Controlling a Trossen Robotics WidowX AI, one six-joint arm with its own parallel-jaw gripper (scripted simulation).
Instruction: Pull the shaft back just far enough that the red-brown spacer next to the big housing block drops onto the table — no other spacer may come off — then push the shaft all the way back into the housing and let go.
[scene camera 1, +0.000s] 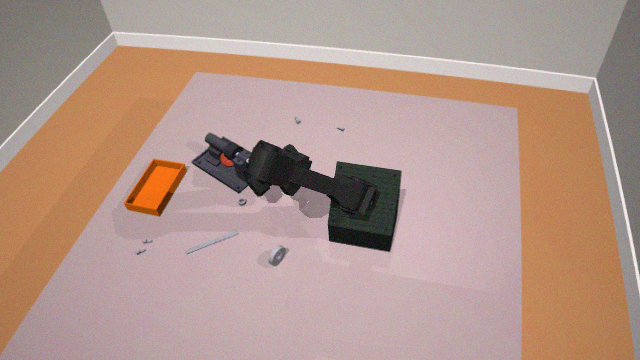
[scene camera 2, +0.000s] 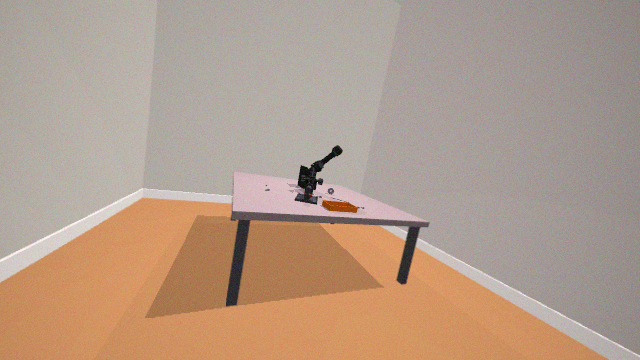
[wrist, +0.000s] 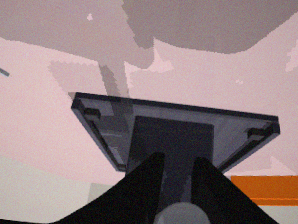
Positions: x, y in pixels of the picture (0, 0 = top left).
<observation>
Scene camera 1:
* dark housing block: 209, 161
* orange tray: 154, 189
</observation>
